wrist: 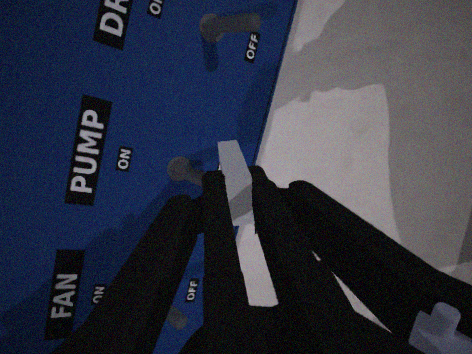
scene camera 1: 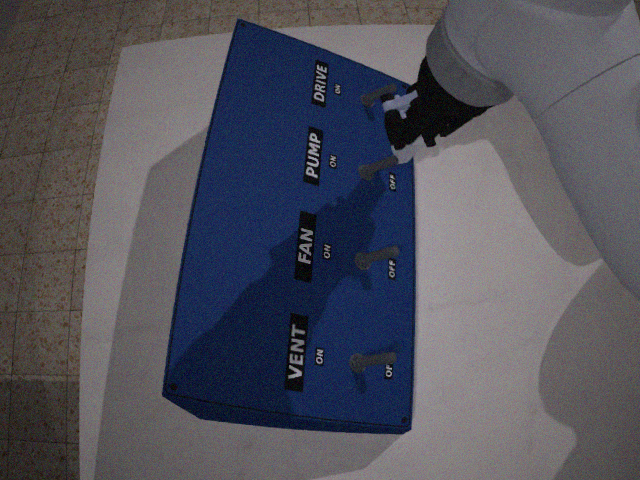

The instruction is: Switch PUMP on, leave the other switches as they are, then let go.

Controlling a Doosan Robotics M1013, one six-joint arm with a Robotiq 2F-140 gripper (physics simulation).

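Frame: origin at the arm's base, x ahead, y left, z up, level; millimetres.
Seen in the pictures: gripper, fingertip midpoint: (wrist: pixel 228 158) (scene camera 1: pixel 398 152).
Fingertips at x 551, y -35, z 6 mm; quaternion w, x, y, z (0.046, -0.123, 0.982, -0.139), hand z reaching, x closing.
Pixels of each thing's top centre, then the offset from my fingertips to it. "spot": a spot on its surface instead. Level surfaces: height alone.
- blue panel at a spot on its surface: (wrist: pixel 45 65) spot: dx +132, dy -45, dz +25 mm
- PUMP lever at its top centre: (wrist: pixel 193 180) (scene camera 1: pixel 382 156) dx +23, dy +18, dz +17 mm
- DRIVE lever at its top centre: (wrist: pixel 233 13) (scene camera 1: pixel 382 84) dx +12, dy -101, dz +16 mm
- FAN lever at its top centre: (wrist: pixel 161 322) (scene camera 1: pixel 381 248) dx +34, dy +138, dz +16 mm
- VENT lever at a spot on its surface: (scene camera 1: pixel 374 360) spot: dx +47, dy +259, dz +4 mm
- white table top at its surface level: dz -114 mm
The blue panel (scene camera 1: pixel 253 118) (wrist: pixel 45 65) carries four grey levers. The PUMP lever (scene camera 1: pixel 378 167) (wrist: pixel 179 169) points to its OFF side; in the wrist view its outer end is hidden behind the gripper. My gripper (scene camera 1: pixel 403 153) (wrist: pixel 228 158) is shut with nothing between its fingers. Its pale fingertips are at the outer end of the PUMP lever in the scene view; whether they touch it I cannot tell. The DRIVE lever (scene camera 1: pixel 378 96) (wrist: pixel 235 23), the FAN lever (scene camera 1: pixel 377 257) (wrist: pixel 178 318) and the VENT lever (scene camera 1: pixel 374 360) also point to OFF.
The panel stands on a white table top (scene camera 1: pixel 465 320) (wrist: pixel 330 145). The DRIVE lever is close beside the gripper body in the scene view. The arm (scene camera 1: pixel 568 129) comes in from the upper right, and its shadow crosses the panel. Tiled floor (scene camera 1: pixel 46 206) lies beyond the table.
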